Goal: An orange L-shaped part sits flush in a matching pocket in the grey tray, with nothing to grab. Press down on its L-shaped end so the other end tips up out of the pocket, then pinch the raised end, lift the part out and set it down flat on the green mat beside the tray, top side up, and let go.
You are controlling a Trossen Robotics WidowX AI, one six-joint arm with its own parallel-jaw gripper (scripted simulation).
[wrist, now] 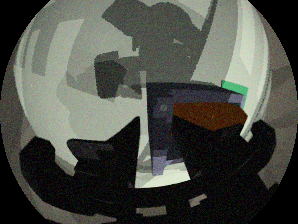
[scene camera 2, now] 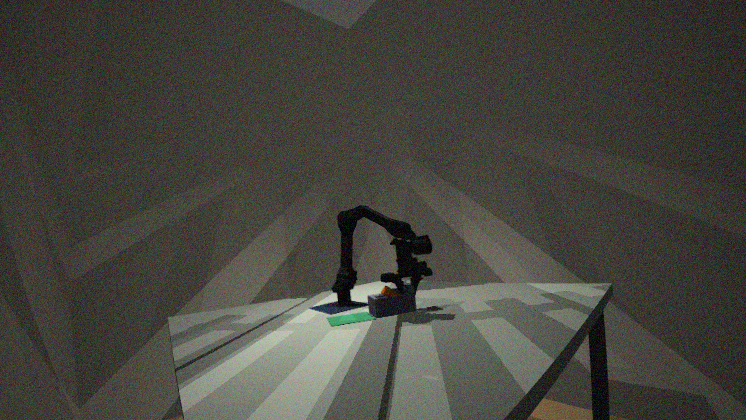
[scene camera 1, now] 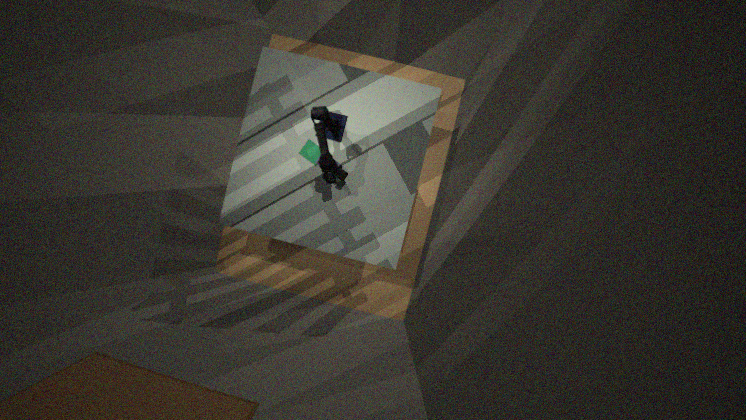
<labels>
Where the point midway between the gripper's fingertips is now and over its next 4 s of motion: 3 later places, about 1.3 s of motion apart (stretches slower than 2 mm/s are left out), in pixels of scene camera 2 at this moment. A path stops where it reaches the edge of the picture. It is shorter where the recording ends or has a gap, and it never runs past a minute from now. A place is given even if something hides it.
My gripper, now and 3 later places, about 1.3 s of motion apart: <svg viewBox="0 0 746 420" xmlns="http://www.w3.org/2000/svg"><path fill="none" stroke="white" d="M409 298L406 270L389 272L389 289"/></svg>
</labels>
